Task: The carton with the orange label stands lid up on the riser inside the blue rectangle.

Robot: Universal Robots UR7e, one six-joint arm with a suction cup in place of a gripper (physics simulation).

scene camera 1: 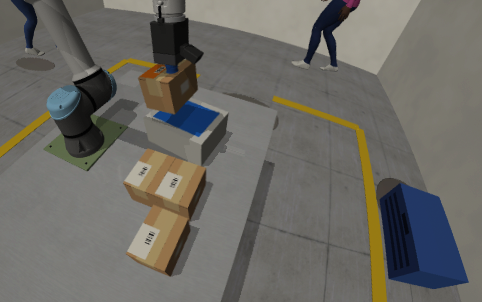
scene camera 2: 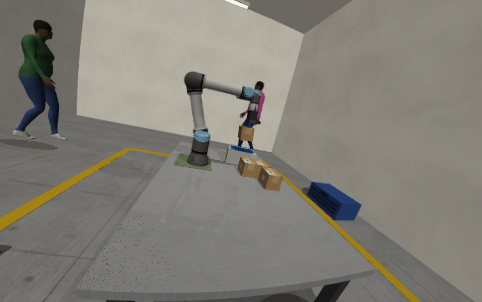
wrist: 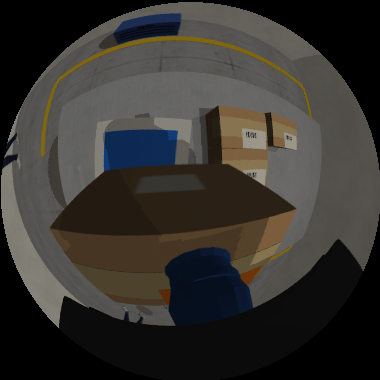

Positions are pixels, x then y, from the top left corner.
Labels:
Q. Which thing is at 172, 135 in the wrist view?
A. A riser.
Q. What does the riser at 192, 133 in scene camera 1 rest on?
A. The table.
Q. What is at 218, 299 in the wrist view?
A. My suction cup.

